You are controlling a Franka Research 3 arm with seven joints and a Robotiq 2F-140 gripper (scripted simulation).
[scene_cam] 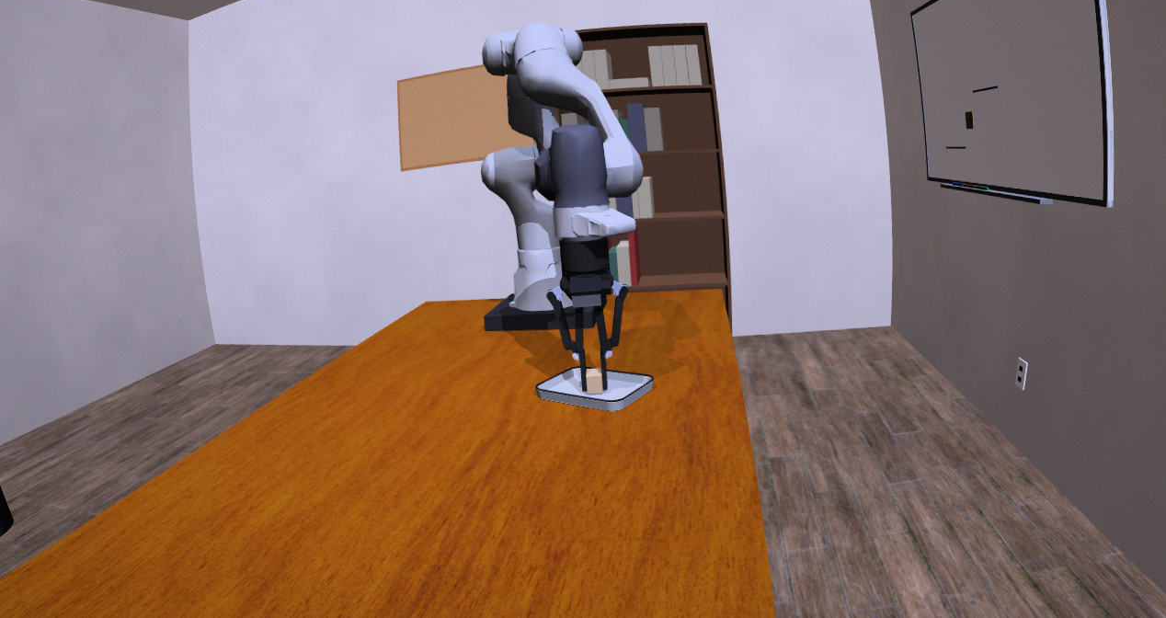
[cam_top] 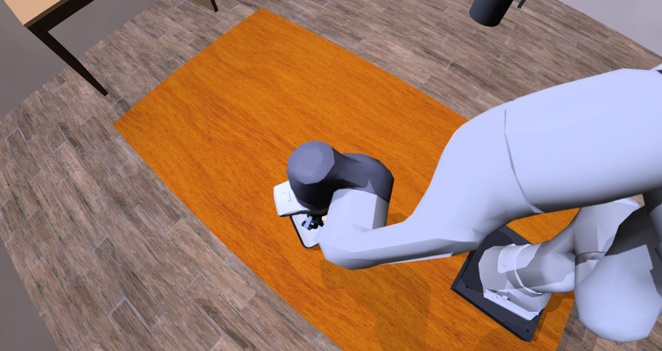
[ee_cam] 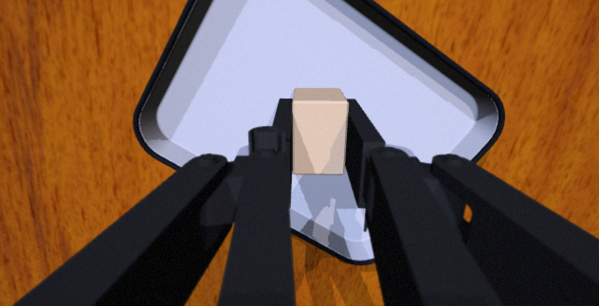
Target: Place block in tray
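Now: hand 20 mm above the block. Also, from my hand: white tray: 30 mm below.
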